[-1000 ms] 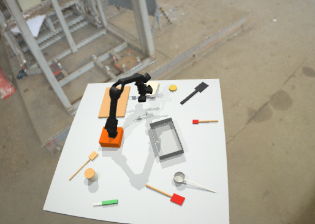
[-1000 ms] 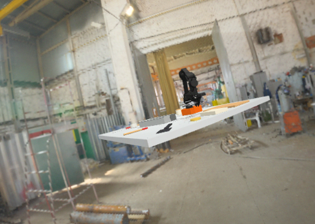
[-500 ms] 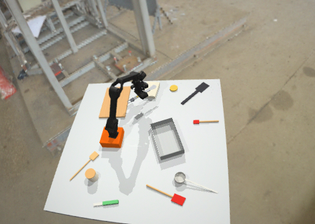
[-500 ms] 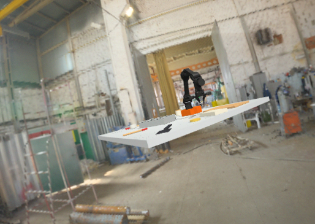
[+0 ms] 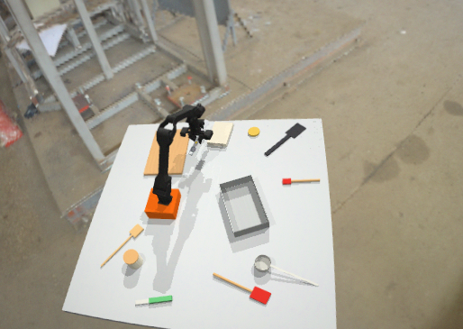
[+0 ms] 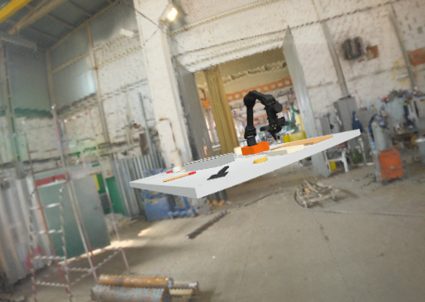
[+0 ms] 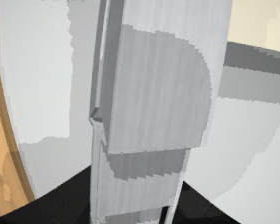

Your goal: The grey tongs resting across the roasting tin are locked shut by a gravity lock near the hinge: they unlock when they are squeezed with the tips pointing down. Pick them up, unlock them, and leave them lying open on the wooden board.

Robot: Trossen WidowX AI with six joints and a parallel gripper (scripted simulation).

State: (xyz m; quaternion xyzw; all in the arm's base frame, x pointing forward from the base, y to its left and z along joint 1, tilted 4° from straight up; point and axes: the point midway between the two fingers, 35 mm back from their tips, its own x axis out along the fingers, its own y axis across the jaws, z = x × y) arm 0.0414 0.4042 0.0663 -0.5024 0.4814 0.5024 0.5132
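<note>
My gripper tip is 30 mm to the left of the yellow lock piece and 40 mm below it. Round my gripper tip: wooden board 210 mm behind, 40 mm to the right, 60 mm below; cream block 70 mm ahead, 150 mm to the left, 60 mm below; grey roasting tin 360 mm ahead, 330 mm to the right, 40 mm below.
</note>
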